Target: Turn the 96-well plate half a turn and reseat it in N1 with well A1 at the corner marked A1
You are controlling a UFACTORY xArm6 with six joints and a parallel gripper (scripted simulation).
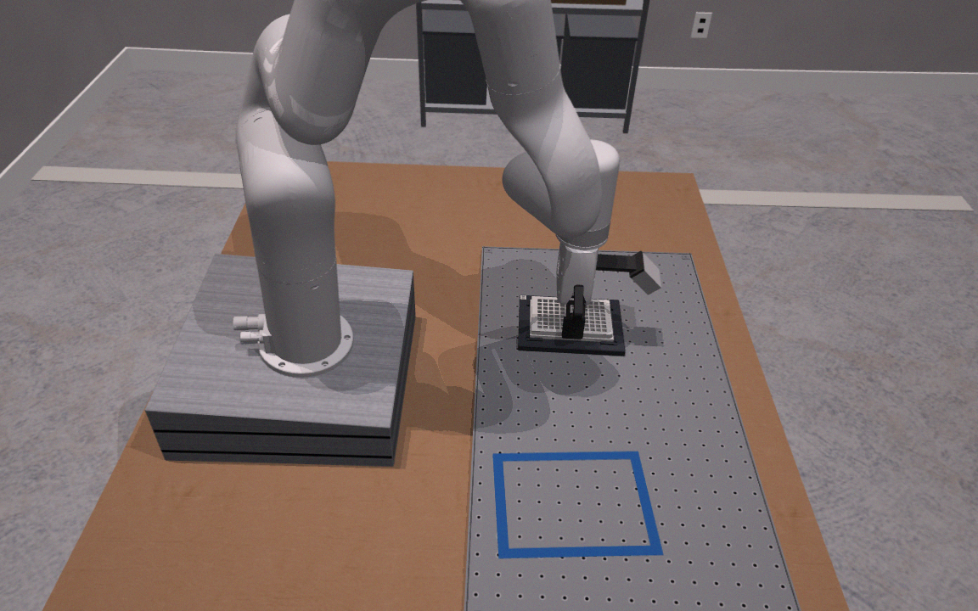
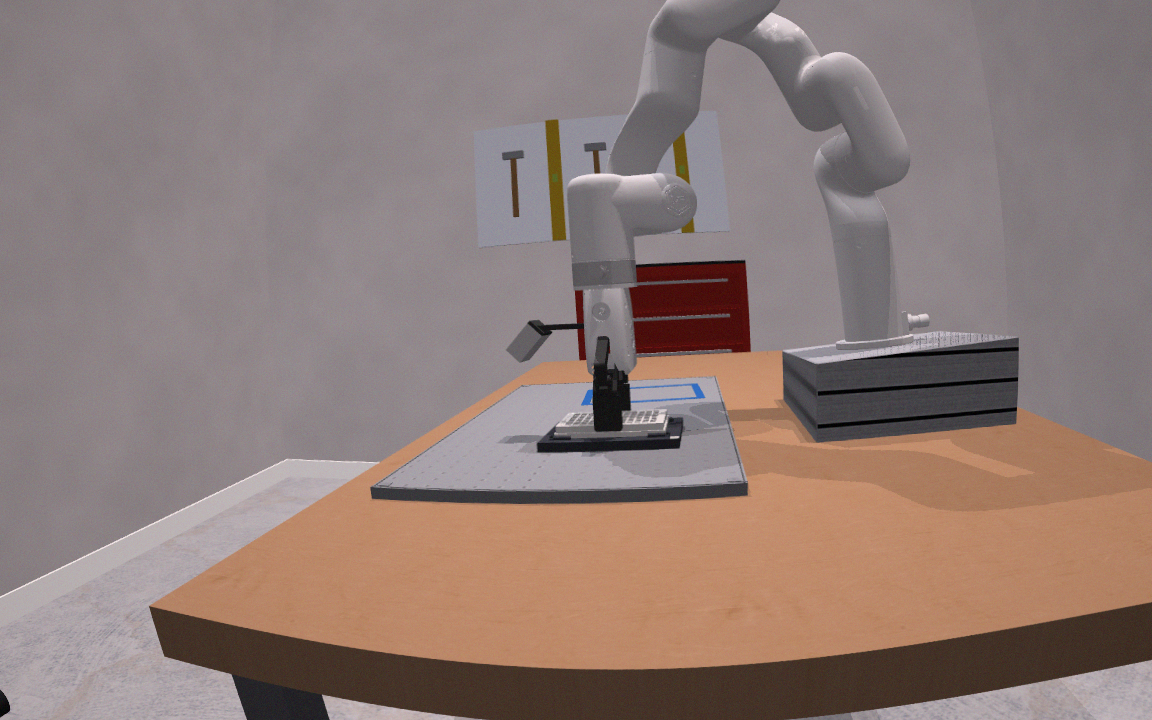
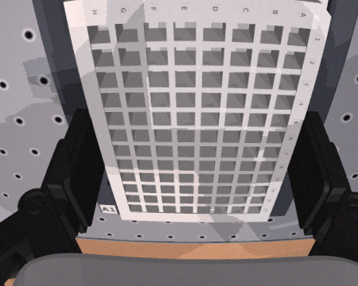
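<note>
My hand is 20 mm above the black plate nest N1. From my hand the other things lie so: white 96-well plate (10 mm below); then small A1 label (70 mm behind, 70 mm to the left, 20 mm below).
</note>
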